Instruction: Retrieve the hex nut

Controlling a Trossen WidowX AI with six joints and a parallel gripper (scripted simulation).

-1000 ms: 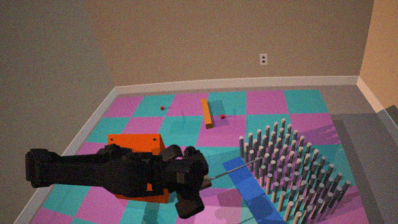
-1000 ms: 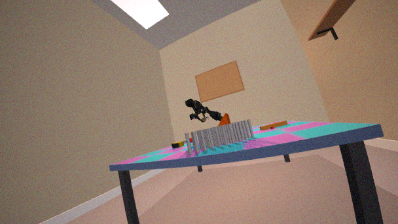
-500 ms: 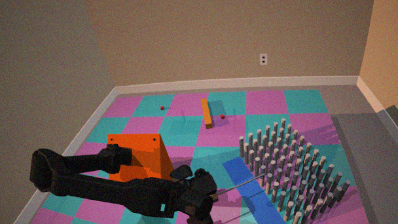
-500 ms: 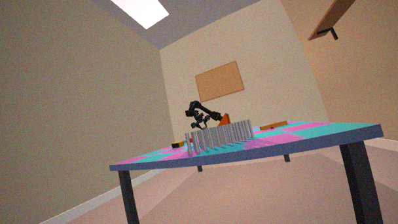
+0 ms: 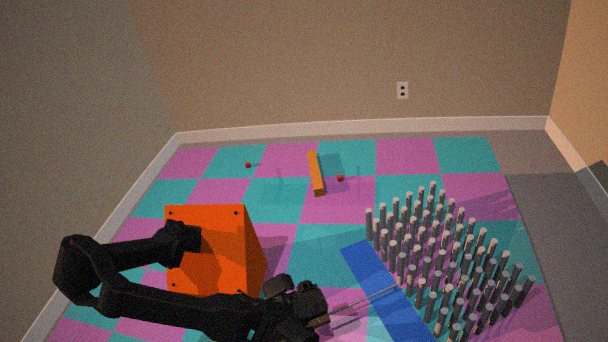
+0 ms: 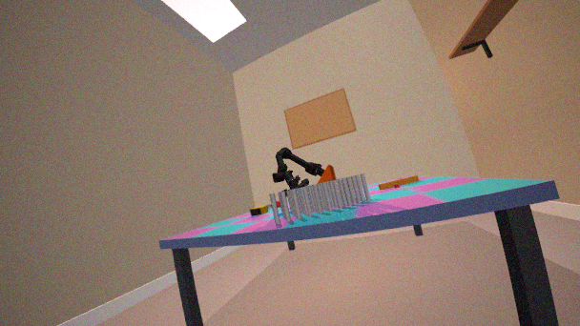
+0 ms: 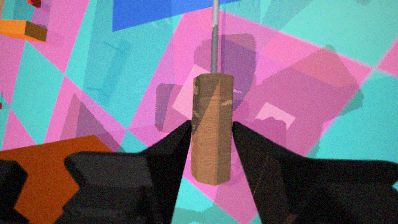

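My gripper tip is now 160 mm short of the blue taped strip, 100 mm to the right of it and 40 mm above it. Also, from my gripper tip: yellow object: 270 mm to the right, 70 mm ahead, 20 mm below; orange bar: 550 mm to the left, 90 mm behind, 20 mm below; hook tool: 90 mm ahead, 50 mm to the left.
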